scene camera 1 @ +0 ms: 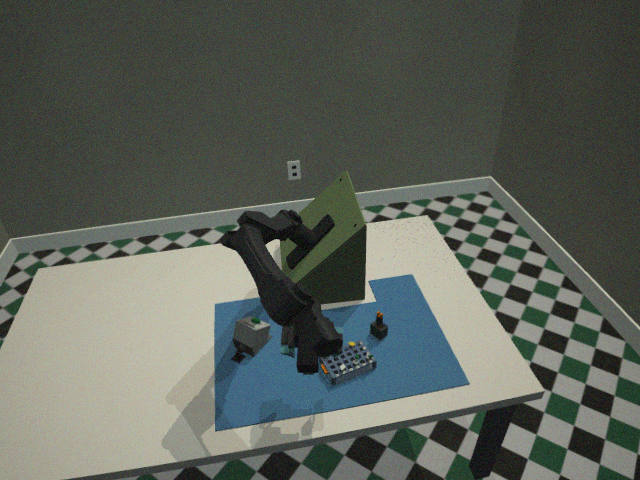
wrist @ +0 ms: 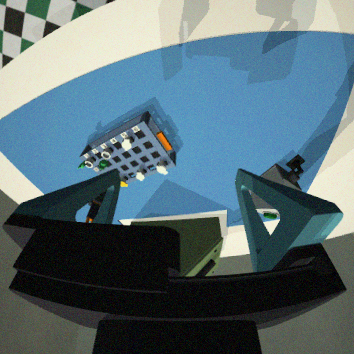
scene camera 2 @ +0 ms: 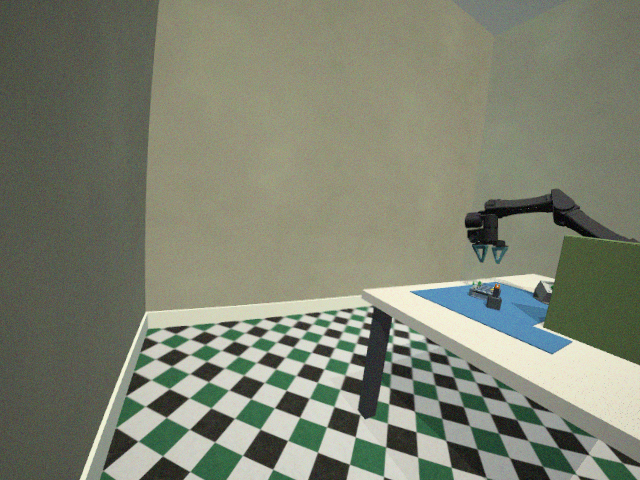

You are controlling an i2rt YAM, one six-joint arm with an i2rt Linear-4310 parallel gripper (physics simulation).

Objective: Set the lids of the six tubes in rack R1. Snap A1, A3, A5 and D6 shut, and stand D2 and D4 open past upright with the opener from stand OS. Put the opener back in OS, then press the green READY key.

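Pixels of known places: gripper, fingertip midpoint: [wrist: 177, 174] [scene camera 2: 489, 263]; arm's base, origin of the base link: [scene camera 1: 310, 242] [scene camera 2: 626, 288].
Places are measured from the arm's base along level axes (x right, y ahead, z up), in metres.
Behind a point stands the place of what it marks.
Observation:
Rack R1 [scene camera 1: 353, 373] {x -0.012, y 0.405, z -0.147 m} [wrist: 150, 125] {x 0.046, y 0.404, z -0.147 m} stands on the blue mat with an orange label on one end. White lids [wrist: 126, 144] {x 0.019, y 0.407, z -0.107 m} [scene camera 1: 342, 366] {x 0.018, y 0.406, z -0.107 m}, green lids [wrist: 102, 164] {x -0.024, y 0.394, z -0.095 m} [scene camera 1: 357, 357] {x -0.025, y 0.396, z -0.097 m} and a yellow piece [wrist: 123, 184] {x -0.026, y 0.337, z -0.106 m} [scene camera 1: 352, 344] {x -0.029, y 0.342, z -0.107 m} show on it; cell letters and exact lid angles are too small to tell. The orange-tipped opener [scene camera 1: 379, 315] {x -0.121, y 0.297, z -0.067 m} [scene camera 2: 497, 287] {x -0.126, y 0.289, z -0.074 m} stands upright in stand OS [scene camera 1: 378, 331] {x -0.115, y 0.308, z -0.118 m} [scene camera 2: 494, 302] {x -0.137, y 0.285, z -0.125 m}. The green READY key [scene camera 1: 255, 320] {x 0.213, y 0.208, z -0.078 m} [wrist: 270, 215] {x 0.210, y 0.214, z -0.077 m} is on top of a grey box [scene camera 1: 251, 336] {x 0.232, y 0.258, z -0.084 m}. My gripper [scene camera 2: 490, 261] {x 0.092, y 0.417, z -0.026 m} [wrist: 177, 174] {x 0.092, y 0.417, z -0.026 m} is open and empty, high above the mat; the arm partly hides it in scene camera 1.
A green sloped block [scene camera 1: 341, 273] {x -0.060, y 0.131, z -0.035 m} [scene camera 2: 594, 289] {x -0.145, y 0.050, z -0.002 m} carries the arm base behind the mat [scene camera 1: 413, 356] {x -0.186, y 0.396, z -0.149 m}. A small black part [scene camera 1: 238, 356] {x 0.277, y 0.270, z -0.139 m} [wrist: 295, 165] {x 0.274, y 0.267, z -0.140 m} sticks out at the grey box's front. The white table [scene camera 1: 103, 361] {x 0.656, y 0.176, z -0.151 m} surrounds the mat.

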